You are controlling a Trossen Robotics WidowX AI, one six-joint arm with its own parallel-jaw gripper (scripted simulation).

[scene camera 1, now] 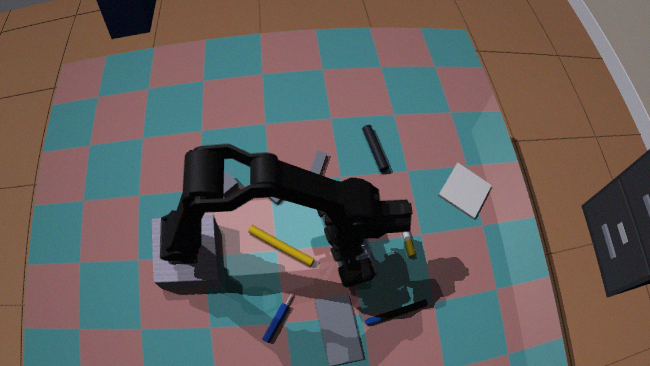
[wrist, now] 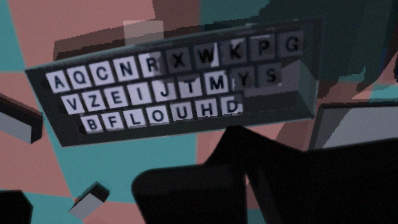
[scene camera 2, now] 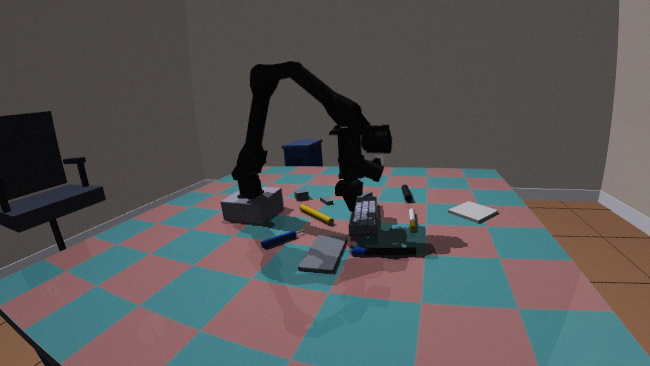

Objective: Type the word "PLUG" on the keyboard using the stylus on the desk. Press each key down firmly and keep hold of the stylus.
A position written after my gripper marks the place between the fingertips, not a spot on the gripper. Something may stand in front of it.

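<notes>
Scene camera 1: my gripper (scene camera 1: 339, 251), shut, holding nothing; white pad (scene camera 1: 464, 190). My gripper again in scene camera 2 (scene camera 2: 352, 211), with a grey slab (scene camera 2: 323, 256). Gripper also in the wrist view (wrist: 233, 131); white pad out of frame in the wrist view.
</notes>
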